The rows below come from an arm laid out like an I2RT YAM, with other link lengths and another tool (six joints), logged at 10 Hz.
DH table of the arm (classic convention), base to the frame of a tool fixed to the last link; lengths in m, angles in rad. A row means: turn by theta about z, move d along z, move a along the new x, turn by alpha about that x. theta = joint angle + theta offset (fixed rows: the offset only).
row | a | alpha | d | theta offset
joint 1 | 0.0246 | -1.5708 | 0.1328 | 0
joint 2 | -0.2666 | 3.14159 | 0 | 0
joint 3 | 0.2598 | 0 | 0 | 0.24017
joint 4 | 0.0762 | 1.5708 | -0.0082 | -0.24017
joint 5 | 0 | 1.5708 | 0.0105 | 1.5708
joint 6 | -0.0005 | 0.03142 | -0.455 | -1.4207
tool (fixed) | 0 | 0 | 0.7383 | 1.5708
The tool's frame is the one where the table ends.
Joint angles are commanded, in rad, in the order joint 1, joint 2, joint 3, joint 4, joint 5, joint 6. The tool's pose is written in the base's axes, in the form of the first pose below.
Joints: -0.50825 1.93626 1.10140 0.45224 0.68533 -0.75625
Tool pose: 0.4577 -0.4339 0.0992 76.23 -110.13 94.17
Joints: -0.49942 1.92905 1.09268 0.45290 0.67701 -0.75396
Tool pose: 0.4617 -0.4277 0.0988 77.29 -110.13 94.58
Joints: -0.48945 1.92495 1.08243 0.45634 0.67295 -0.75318
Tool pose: 0.4649 -0.4215 0.0969 78.30 -109.99 94.76
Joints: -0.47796 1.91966 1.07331 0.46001 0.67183 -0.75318
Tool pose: 0.4683 -0.4151 0.0965 79.15 -109.75 95.07
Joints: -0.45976 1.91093 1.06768 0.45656 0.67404 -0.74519
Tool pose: 0.4738 -0.4060 0.0981 79.93 -109.79 95.70
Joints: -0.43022 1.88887 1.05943 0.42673 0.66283 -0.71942
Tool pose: 0.4833 -0.3876 0.0982 82.24 -110.69 96.22
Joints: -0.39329 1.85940 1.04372 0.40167 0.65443 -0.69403
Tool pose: 0.4930 -0.3653 0.1002 84.74 -111.38 97.10
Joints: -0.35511 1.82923 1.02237 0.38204 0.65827 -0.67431
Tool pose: 0.4985 -0.3440 0.1019 86.76 -111.60 97.64
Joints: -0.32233 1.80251 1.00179 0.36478 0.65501 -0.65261
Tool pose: 0.5033 -0.3244 0.1020 88.83 -112.11 98.13
